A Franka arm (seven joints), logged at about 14 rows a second.
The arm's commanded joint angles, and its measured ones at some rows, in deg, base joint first. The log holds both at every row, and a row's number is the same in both.
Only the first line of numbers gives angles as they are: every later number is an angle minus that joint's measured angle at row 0.
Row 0, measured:
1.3 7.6 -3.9 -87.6 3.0 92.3 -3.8
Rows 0 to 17, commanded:
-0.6 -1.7 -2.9 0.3 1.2 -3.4 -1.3
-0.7 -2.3 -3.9 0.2 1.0 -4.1 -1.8
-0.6 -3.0 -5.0 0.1 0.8 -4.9 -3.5
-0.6 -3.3 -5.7 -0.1 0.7 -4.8 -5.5
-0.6 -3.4 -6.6 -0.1 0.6 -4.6 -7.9
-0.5 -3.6 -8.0 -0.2 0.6 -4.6 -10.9
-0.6 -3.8 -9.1 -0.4 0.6 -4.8 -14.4
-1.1 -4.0 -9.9 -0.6 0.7 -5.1 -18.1
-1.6 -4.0 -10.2 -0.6 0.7 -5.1 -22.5
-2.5 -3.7 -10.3 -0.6 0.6 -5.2 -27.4
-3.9 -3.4 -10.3 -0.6 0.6 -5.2 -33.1
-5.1 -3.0 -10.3 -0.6 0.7 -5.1 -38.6
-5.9 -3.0 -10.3 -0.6 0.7 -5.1 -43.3
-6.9 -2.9 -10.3 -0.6 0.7 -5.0 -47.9
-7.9 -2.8 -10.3 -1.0 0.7 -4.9 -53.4
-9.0 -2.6 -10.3 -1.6 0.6 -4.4 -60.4
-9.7 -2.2 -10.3 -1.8 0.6 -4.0 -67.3
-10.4 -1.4 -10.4 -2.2 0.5 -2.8 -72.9
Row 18, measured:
-8.5 -2.7 -10.5 -1.3 0.0 -4.4 -58.5
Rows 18 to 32, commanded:
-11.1 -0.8 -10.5 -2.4 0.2 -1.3 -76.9
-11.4 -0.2 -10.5 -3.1 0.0 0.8 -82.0
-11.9 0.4 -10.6 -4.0 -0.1 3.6 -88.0
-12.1 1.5 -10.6 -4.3 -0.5 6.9 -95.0
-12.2 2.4 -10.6 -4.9 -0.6 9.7 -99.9
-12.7 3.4 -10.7 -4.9 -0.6 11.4 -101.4
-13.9 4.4 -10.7 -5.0 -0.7 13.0 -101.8
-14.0 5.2 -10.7 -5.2 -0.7 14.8 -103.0
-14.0 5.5 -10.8 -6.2 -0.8 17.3 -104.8
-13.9 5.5 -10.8 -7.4 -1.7 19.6 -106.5
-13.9 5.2 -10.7 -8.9 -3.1 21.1 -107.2
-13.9 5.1 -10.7 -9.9 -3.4 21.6 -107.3
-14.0 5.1 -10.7 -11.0 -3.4 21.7 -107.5
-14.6 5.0 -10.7 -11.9 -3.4 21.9 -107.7
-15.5 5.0 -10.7 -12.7 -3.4 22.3 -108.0
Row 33, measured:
-13.9 6.2 -10.8 -9.3 -2.5 20.2 -106.4
